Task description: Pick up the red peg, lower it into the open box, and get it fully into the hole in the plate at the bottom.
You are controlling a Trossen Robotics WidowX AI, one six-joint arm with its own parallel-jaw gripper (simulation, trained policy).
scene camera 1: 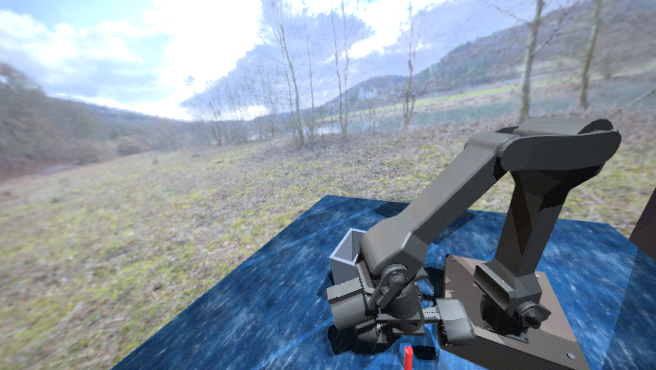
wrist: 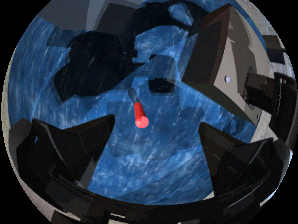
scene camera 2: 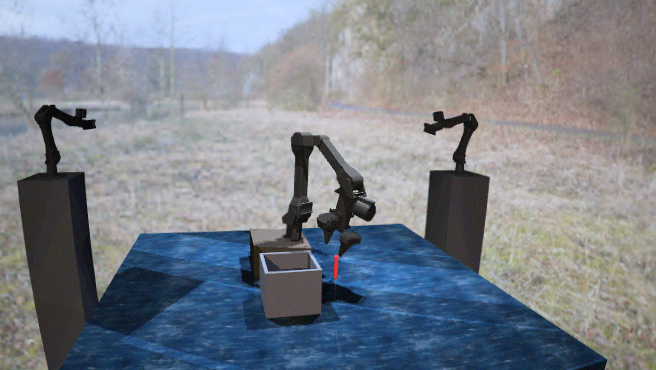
Note:
I see my gripper and a grey box.
My gripper shows as well in the wrist view and in scene camera 2.

